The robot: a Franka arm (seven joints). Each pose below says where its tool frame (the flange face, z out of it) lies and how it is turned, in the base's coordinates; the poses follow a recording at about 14 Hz.
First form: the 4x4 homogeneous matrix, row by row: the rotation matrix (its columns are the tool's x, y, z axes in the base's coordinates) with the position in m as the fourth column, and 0 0 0 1 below. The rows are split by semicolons.
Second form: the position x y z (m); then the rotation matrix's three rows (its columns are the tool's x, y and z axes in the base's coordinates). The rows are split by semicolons. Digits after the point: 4 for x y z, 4 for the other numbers.
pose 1, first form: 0.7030 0.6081 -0.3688 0.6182; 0.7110 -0.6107 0.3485 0.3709; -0.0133 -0.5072 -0.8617 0.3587; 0 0 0 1
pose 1, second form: 0.6182 0.3709 0.3587; 0.7030 0.6081 -0.3688; 0.7110 -0.6107 0.3485; -0.0133 -0.5072 -0.8617
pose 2, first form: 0.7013 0.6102 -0.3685 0.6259; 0.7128 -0.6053 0.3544 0.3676; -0.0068 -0.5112 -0.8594 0.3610; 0 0 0 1
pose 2, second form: 0.6259 0.3676 0.3610; 0.7013 0.6102 -0.3685; 0.7128 -0.6053 0.3544; -0.0068 -0.5112 -0.8594
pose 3, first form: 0.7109 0.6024 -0.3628 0.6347; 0.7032 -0.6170 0.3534 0.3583; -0.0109 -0.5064 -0.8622 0.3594; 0 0 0 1
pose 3, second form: 0.6347 0.3583 0.3594; 0.7109 0.6024 -0.3628; 0.7032 -0.6170 0.3534; -0.0109 -0.5064 -0.8622
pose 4, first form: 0.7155 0.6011 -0.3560 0.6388; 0.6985 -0.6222 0.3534 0.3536; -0.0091 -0.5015 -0.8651 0.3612; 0 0 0 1
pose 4, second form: 0.6388 0.3536 0.3612; 0.7155 0.6011 -0.3560; 0.6985 -0.6222 0.3534; -0.0091 -0.5015 -0.8651
